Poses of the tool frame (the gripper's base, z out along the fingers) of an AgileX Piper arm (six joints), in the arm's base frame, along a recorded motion.
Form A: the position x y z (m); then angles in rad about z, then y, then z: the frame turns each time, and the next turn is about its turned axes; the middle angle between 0 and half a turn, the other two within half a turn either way.
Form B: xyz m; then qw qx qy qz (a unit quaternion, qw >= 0). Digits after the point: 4 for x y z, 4 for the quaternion.
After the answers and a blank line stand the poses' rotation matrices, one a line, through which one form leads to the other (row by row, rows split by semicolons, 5 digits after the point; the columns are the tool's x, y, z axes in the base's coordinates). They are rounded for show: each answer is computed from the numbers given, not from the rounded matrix.
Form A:
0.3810 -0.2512 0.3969 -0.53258 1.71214 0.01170
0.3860 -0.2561 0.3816 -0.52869 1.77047 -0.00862
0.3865 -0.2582 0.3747 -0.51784 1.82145 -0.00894
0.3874 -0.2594 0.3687 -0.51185 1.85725 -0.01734
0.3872 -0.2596 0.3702 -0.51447 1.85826 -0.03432
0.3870 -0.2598 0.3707 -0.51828 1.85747 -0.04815
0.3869 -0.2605 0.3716 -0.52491 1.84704 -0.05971
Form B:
0.3810 -0.2512 0.3969 0.6333 0.2030 0.7275 -0.1688
0.3860 -0.2561 0.3816 0.6104 0.1990 0.7480 -0.1680
0.3865 -0.2582 0.3747 0.5920 0.1988 0.7645 -0.1596
0.3874 -0.2594 0.3687 0.5781 0.1960 0.7764 -0.1566
0.3872 -0.2596 0.3702 0.5761 0.1905 0.7781 -0.1622
0.3870 -0.2598 0.3707 0.5750 0.1865 0.7788 -0.1673
0.3869 -0.2605 0.3716 0.5774 0.1839 0.7762 -0.1738

-0.11541 0.50914 0.85291; 0.08160 0.86060 -0.50269; -0.98996 0.01158 -0.14087
-0.17561 0.50291 0.84631; 0.09260 0.86430 -0.49438; -0.98009 -0.00845 -0.19835
-0.21993 0.49306 0.84174; 0.11501 0.86995 -0.47954; -0.96871 -0.00866 -0.24804
-0.25480 0.48545 0.83631; 0.12325 0.87411 -0.46983; -0.95911 -0.01663 -0.28255
-0.26356 0.48331 0.83483; 0.10956 0.87483 -0.47188; -0.95840 -0.03291 -0.28352
-0.26919 0.48299 0.83322; 0.09810 0.87441 -0.47517; -0.95808 -0.04617 -0.28276
-0.26551 0.48616 0.83256; 0.08480 0.87198 -0.48214; -0.96037 -0.05741 -0.27274

